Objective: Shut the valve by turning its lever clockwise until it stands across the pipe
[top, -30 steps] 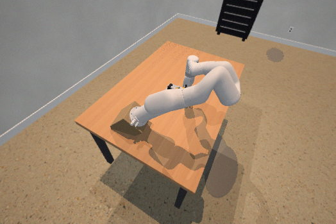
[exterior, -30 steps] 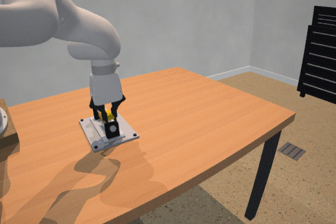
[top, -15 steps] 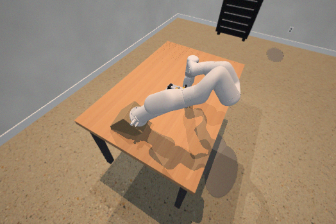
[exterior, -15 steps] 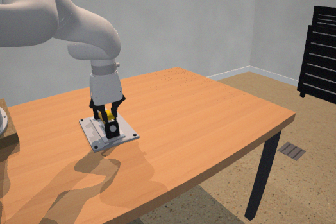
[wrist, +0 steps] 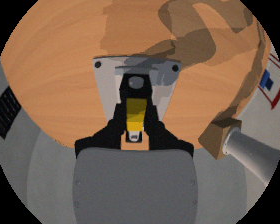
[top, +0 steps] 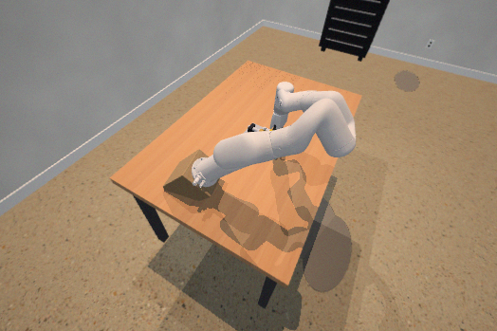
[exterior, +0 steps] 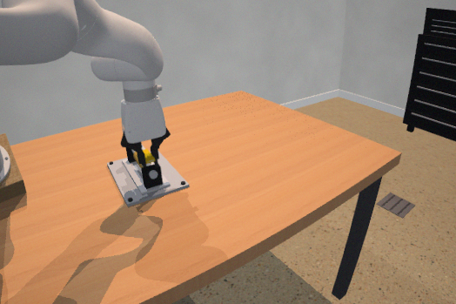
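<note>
My hand is 9 cm above the plate, 7 cm to the right of it and 1 cm short of it.
</note>
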